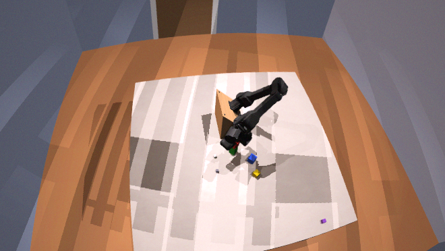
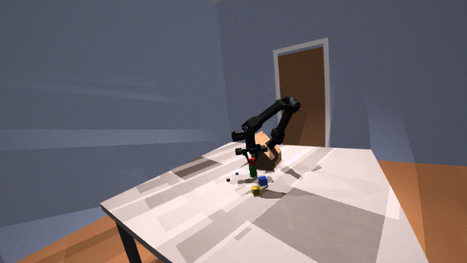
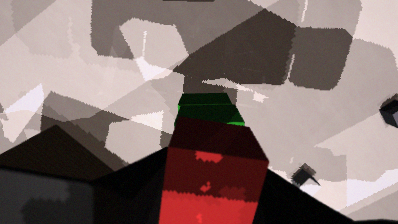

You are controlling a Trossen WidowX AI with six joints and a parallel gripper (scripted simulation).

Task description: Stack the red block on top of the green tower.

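My gripper tip is 1 cm below the red block. Round my gripper tip: small purple cube (56 cm ahead, 42 cm to the left, 7 cm below); blue block (9 cm to the left, 7 cm ahead, 6 cm below); yellow block (17 cm ahead, 10 cm to the left, 6 cm below).
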